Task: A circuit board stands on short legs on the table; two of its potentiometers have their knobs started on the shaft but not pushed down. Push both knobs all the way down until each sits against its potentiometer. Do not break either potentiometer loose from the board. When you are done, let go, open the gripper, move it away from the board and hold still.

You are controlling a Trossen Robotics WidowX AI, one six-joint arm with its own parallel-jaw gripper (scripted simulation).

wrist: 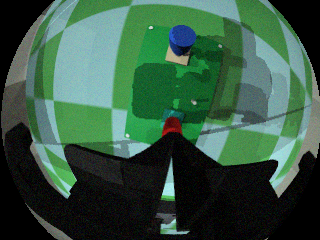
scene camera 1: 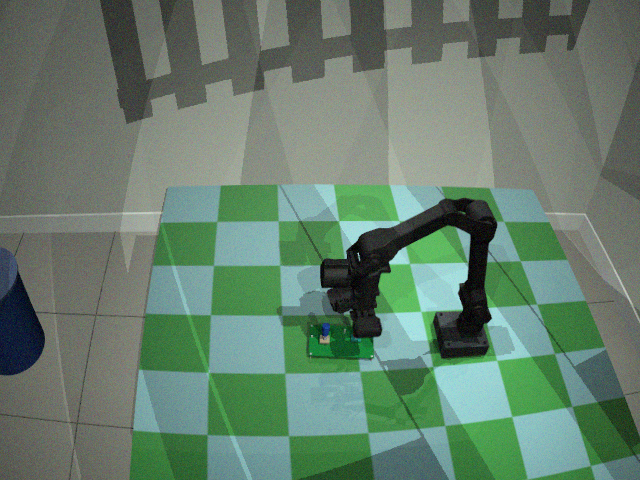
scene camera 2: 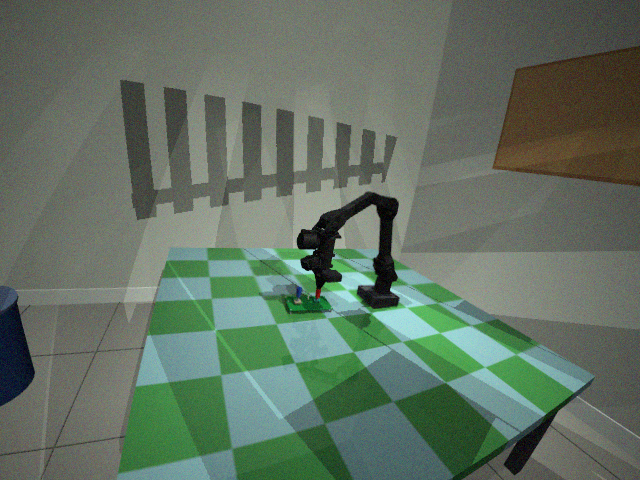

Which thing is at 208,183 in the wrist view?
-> My gripper.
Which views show my gripper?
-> The wrist view, scene camera 1 and scene camera 2: all of them.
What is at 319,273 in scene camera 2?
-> My gripper.
